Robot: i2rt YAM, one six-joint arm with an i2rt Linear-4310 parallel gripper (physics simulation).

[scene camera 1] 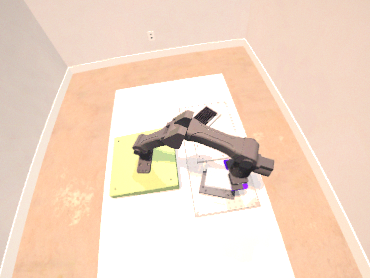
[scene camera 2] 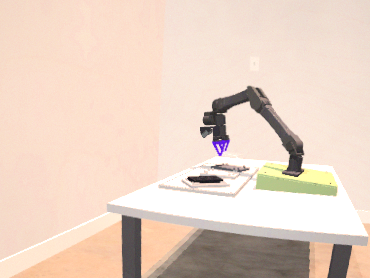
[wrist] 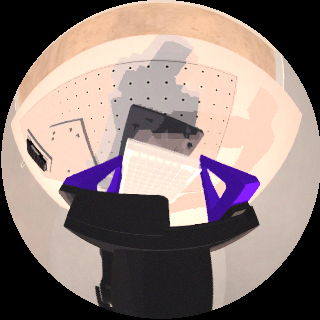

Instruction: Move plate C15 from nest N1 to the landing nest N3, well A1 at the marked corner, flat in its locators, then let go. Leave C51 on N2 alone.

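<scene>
My gripper (scene camera 1: 234, 175) (scene camera 2: 220, 151) (wrist: 160, 158) is shut on the white well plate C15 (scene camera 1: 216, 177) (wrist: 155, 176), gripping it across its width with the purple fingers. The plate hangs well above the dark nest N1 (scene camera 1: 213, 191) (scene camera 2: 229, 167) (wrist: 167, 128), clear of it. In the wrist view the plate looks slightly tilted. The black plate C51 (scene camera 1: 205, 114) (scene camera 2: 205, 178) (wrist: 37, 152) lies on nest N2 at the far end of the board. The landing nest N3 (wrist: 66, 121) shows as a thin grey outline between the two nests, and nothing lies in it.
The nests sit on a white perforated board (scene camera 1: 224, 206) (scene camera 2: 208, 191) (wrist: 89, 95) on the white table (scene camera 1: 149, 239) (scene camera 2: 239, 215). The arm's base stands on a green block (scene camera 1: 128, 179) (scene camera 2: 296, 182) beside the board.
</scene>
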